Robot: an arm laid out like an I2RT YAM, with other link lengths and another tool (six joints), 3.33 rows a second.
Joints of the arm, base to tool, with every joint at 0 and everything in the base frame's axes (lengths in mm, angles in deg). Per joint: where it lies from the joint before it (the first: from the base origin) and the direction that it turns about. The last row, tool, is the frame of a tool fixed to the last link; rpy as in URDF.
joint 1: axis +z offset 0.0 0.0 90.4
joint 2: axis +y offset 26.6 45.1 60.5
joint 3: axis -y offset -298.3 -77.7 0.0
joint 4: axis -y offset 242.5 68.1 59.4
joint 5: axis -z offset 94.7 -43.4 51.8
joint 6: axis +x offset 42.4 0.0 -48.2
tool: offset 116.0 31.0 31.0 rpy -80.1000 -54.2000 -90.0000
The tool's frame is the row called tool.
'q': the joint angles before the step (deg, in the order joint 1, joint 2, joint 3, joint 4, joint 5, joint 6). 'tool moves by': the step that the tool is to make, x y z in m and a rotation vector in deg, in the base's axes. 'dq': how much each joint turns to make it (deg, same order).
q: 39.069, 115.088, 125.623, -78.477, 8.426, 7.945
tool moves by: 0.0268, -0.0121, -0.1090, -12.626, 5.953, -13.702
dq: 0.876, 12.635, -0.009, -3.029, 9.376, 12.963
